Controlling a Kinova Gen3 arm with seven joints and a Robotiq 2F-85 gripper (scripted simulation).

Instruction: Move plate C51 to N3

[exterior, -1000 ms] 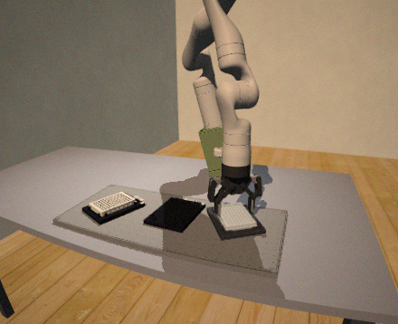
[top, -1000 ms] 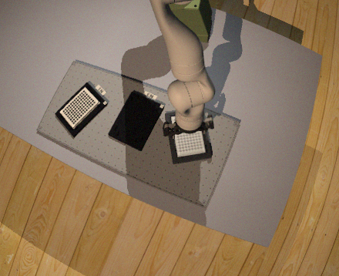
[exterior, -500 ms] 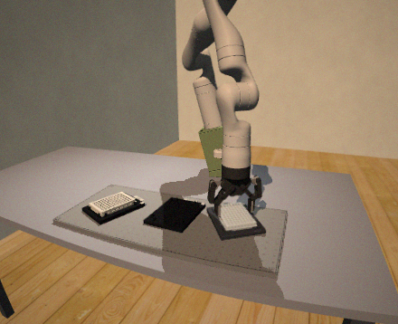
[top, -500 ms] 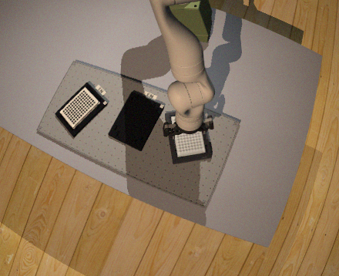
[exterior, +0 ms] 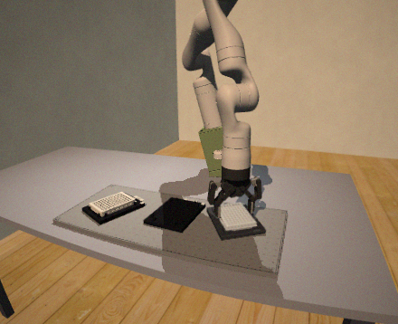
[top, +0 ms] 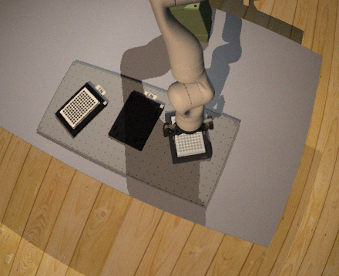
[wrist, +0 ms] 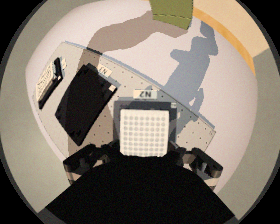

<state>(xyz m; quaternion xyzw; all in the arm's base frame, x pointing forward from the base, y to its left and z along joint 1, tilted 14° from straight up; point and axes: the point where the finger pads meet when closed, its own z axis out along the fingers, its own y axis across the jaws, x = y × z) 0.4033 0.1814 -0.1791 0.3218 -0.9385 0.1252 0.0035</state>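
Right now my hand is 10 mm above the plate. From my hand the other things lie so: plate nest N2: 20 mm below; then landing nest N3: 170 mm to the right, 30 mm ahead, 20 mm below; then A1 corner mark: 120 mm to the right, 40 mm behind, 10 mm below.
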